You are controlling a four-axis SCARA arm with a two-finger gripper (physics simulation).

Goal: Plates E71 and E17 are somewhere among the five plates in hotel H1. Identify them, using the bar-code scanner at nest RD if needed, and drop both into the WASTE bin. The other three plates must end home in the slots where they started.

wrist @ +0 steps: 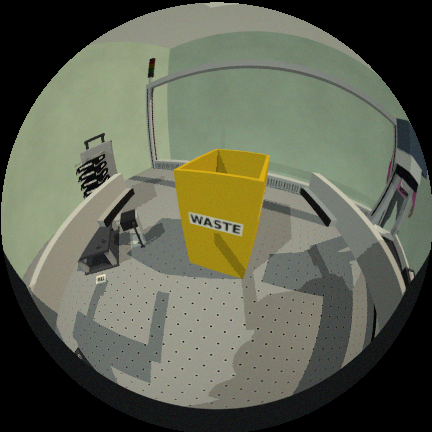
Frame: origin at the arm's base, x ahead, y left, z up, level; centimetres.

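Where they show: gripper, between the fingertips: [216, 176].
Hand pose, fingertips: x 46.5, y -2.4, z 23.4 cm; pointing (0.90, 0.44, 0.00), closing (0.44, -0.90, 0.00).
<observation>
Each offset is from my fingertips to the top centre of the thing. "pt": to the spot under its first point. Level surfaces: height alone.
My gripper [216, 176] is open, its two fingers wide apart at the left and right, with no plate between them. The yellow WASTE bin @[dx +13.8, dy +3.9, dz -2.1 cm] [220, 200] stands upright beyond the fingers, in the middle of the view. Its open top shows part of the inner walls; its bottom is hidden. Nest RD @[dx -5.4, dy +33.6, dz -15.2 cm] [105, 245] is a dark stand at the left, partly behind the left finger, with no plate seen on it. The dark scanner head @[dx +3.8, dy +25.4, dz -13.9 cm] [129, 219] is on a small post beside it. A rack with black slots @[pt dx +15.6, dy +50.2, dz -2.0 cm] [113, 155] stands at the far left; its label and any plates cannot be made out.
A perforated deck @[dz -22.1 cm] [195, 320] lies under the bin. The RD label @[pt dx -11.5, dy +24.5, dz -22.1 cm] [101, 279] is in front of the nest. A grey frame [150, 125] rises at the back, with a signal light @[pt dx +55.0, dy +71.2, dz +51.2 cm] [151, 68] at its left corner. A white and dark structure [404, 172] is at the far right.
</observation>
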